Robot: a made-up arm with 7 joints.
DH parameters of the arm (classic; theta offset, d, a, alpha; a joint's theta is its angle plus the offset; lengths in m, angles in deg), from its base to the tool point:
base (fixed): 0 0.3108 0.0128 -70
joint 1: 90 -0.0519 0.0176 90
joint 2: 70 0.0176 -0.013 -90
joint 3: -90 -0.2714 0.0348 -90
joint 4: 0 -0.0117 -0.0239 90
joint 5: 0 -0.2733 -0.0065 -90
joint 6: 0 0.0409 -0.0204 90
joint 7: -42.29 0 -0.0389 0
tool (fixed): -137.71 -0.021 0 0
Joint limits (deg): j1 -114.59..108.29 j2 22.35..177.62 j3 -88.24..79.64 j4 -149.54..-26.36 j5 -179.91..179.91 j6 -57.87..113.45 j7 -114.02..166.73
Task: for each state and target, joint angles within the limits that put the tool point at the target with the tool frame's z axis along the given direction. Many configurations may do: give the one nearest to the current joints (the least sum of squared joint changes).
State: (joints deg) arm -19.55 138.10 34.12 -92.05 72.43 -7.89 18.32
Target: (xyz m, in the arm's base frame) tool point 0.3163 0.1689 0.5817 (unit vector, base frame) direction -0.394 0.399 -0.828
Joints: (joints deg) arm -16.76 108.60 34.49 -97.85 94.70 -15.32 24.76
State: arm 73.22 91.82 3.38 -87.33 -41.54 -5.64 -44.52
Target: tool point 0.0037 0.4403 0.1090 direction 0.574 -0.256 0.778
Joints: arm 85.81 112.59 -13.96 -62.84 -42.70 -38.81 -35.88
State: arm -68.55 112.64 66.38 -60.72 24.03 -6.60 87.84
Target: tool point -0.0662 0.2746 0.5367 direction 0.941 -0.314 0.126
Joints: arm -100.76 67.87 76.90 -106.26 50.25 -18.64 100.32
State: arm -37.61 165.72 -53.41 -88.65 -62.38 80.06 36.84
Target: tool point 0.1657 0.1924 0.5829 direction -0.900 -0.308 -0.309
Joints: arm -16.34 177.62 -62.69 -88.47 -84.59 39.45 44.55
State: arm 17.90 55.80 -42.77 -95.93 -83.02 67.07 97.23
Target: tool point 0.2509 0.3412 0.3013 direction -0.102 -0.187 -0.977
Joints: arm 9.56 93.68 6.68 -68.66 -78.02 80.97 89.90
